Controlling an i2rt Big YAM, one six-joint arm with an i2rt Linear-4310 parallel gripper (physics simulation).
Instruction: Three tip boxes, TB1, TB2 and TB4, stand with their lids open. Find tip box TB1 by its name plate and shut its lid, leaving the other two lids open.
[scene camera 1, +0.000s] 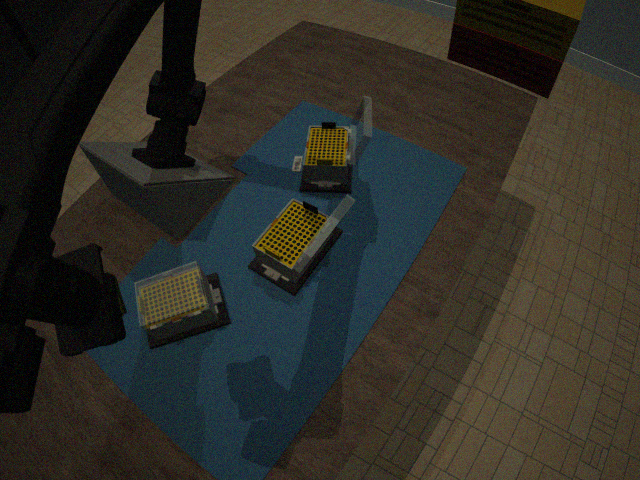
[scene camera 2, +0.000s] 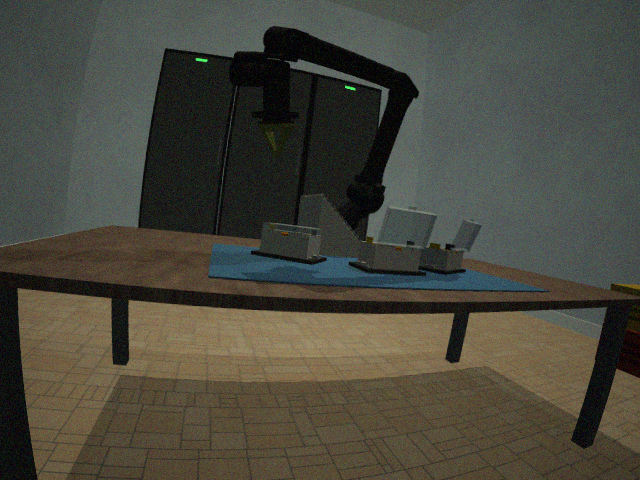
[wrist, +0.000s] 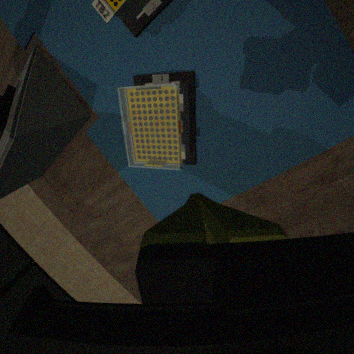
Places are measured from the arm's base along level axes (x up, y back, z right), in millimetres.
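Where they show: gripper, between the fingertips: (scene camera 1: 121, 311) (scene camera 2: 276, 157) (wrist: 195, 201); arm's base, origin of its link: (scene camera 1: 163, 161) (scene camera 2: 338, 225) (wrist: 4, 119).
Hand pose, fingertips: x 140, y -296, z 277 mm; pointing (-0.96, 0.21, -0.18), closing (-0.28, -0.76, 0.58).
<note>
Things, the pixels of their top centre, and the offset from my fingertips. "*": a spot on its surface instead. Level surfaces: height alone.
- nearest tip box, centre of its top: (wrist: 140, 129) (scene camera 1: 166, 286) (scene camera 2: 294, 225) dx -147, dy +76, dz -78 mm
- middle box, centre of its top: (scene camera 1: 286, 226) (scene camera 2: 388, 242) dx -158, dy -23, dz -284 mm
- plate, a spot on its surface: (wrist: 102, 9) * dx -222, dy +32, dz -283 mm
- far box, centre of its top: (scene camera 1: 321, 142) (scene camera 2: 439, 246) dx -158, dy +40, dz -489 mm
- blue mat, height of its surface: dx -224 mm
- brown wooden table, height of its surface: dx -227 mm
The nearest tip box (scene camera 1: 180, 317) (scene camera 2: 284, 245) (wrist: 152, 125) has its clear lid lying flat over the yellow rack; its name plate does not show. The middle box (scene camera 1: 289, 232) (scene camera 2: 390, 256) (wrist: 145, 15) has its lid (scene camera 1: 338, 211) (scene camera 2: 408, 226) standing open; a plate (wrist: 102, 9) reading TB2 is beside it in the wrist view. The far box (scene camera 1: 326, 155) (scene camera 2: 444, 259) has its lid (scene camera 1: 364, 121) (scene camera 2: 466, 235) open; its plate (scene camera 1: 297, 163) is too blurred to read. My gripper (scene camera 2: 276, 149) (wrist: 195, 201) is shut and empty, well above the nearest box and apart from it.
The boxes stand on a blue mat (scene camera 1: 413, 180) (scene camera 2: 232, 266) (wrist: 220, 65) on a brown wooden table (scene camera 1: 413, 77) (scene camera 2: 129, 253). A grey wedge-shaped mount (scene camera 1: 160, 201) (scene camera 2: 330, 232) stands at the arm's base, beside the boxes.
</note>
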